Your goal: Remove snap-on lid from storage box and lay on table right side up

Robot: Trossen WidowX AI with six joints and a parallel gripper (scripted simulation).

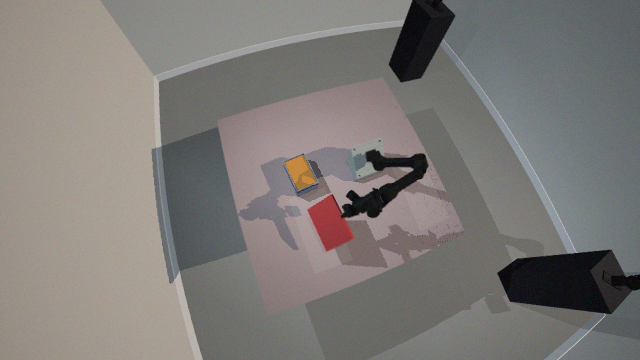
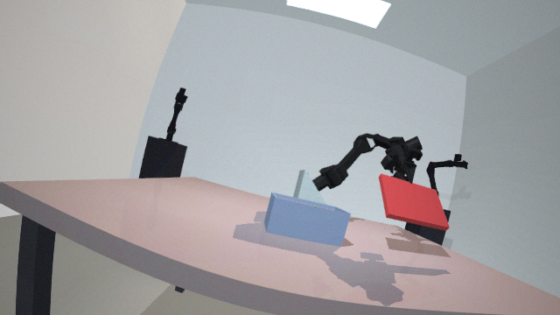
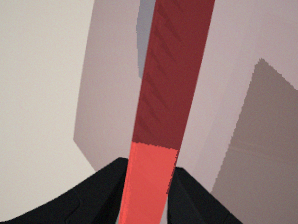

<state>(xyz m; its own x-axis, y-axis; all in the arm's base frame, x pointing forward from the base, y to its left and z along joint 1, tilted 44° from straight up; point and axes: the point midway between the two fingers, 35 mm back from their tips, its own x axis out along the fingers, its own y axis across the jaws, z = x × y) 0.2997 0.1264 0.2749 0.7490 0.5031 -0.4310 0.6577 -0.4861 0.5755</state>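
Now: the lid 60 mm ahead of my gripper tip and 50 mm below it. From my gripper tip the other things lie so: blue storage box: 350 mm to the right, 170 mm below, 90 mm ahead.
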